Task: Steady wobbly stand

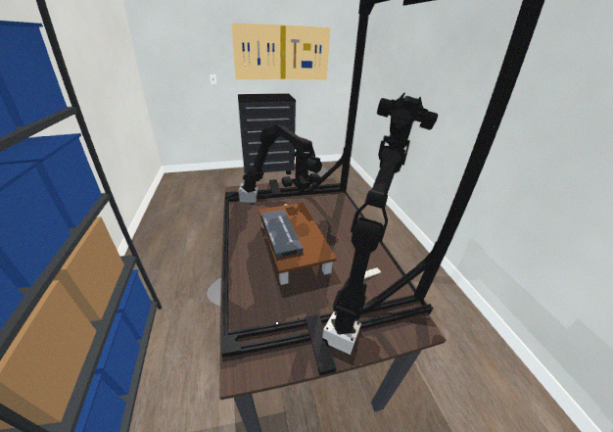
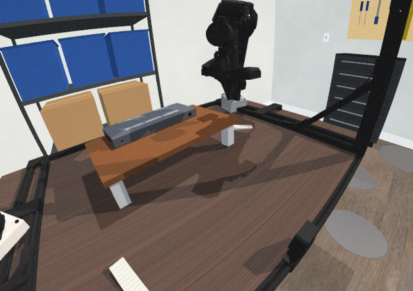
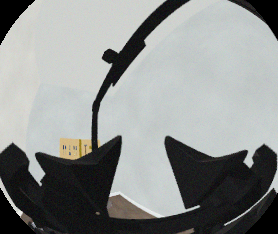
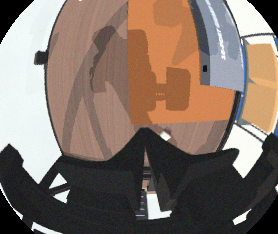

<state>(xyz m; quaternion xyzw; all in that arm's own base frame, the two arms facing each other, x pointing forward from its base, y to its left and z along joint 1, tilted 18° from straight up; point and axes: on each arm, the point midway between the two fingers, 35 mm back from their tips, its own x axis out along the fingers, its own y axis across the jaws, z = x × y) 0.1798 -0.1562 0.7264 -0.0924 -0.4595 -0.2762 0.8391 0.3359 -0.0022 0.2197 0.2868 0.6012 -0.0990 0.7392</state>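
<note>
Right now the white wedge is 670 mm below my left hand, 90 mm to the left of it and 90 mm ahead of it. Round my left hand: grey network switch 560 mm below, 380 mm ahead, 210 mm to the right; then stand 630 mm below, 320 mm ahead, 210 mm to the right.
</note>
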